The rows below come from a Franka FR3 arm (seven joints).
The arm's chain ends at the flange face. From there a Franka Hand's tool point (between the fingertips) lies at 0.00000 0.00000 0.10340 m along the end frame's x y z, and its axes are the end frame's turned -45 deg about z.
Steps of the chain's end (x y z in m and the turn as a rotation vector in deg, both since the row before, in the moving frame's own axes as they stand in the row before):
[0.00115, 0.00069, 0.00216, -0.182, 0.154, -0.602]
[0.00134, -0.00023, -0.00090, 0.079, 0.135, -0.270]
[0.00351, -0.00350, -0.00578, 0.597, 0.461, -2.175]
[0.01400, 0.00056, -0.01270, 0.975, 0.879, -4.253]
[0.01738, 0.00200, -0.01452, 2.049, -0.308, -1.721]
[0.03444, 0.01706, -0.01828, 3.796, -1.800, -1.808]
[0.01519, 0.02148, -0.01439, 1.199, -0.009, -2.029]
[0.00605, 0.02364, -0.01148, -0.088, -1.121, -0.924]
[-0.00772, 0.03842, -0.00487, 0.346, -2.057, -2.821]
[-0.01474, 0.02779, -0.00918, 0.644, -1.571, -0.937]
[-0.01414, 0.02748, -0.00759, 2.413, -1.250, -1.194]
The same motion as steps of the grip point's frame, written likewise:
[0.00029, 0.00173, 0.00216, -0.238, -0.020, -0.602]
[0.00138, 0.00086, -0.00090, -0.040, 0.151, -0.270]
[0.00630, -0.00019, -0.00579, 0.096, 0.748, -2.175]
[0.01186, 0.01009, -0.01273, 0.068, 1.311, -4.253]
[0.01305, 0.01066, -0.01459, 1.667, 1.231, -1.721]
[0.01472, 0.02924, -0.01856, 3.957, 1.411, -1.808]
[-0.00296, 0.02436, -0.01441, 0.854, 0.841, -2.029]
[-0.01399, 0.01969, -0.01150, 0.730, -0.855, -0.924]
[-0.03488, 0.01870, -0.00494, 1.699, -1.210, -2.821]
[-0.03128, 0.00641, -0.00923, 1.566, -0.655, -0.937]
[-0.02800, 0.00475, -0.00771, 2.590, 0.822, -1.194]

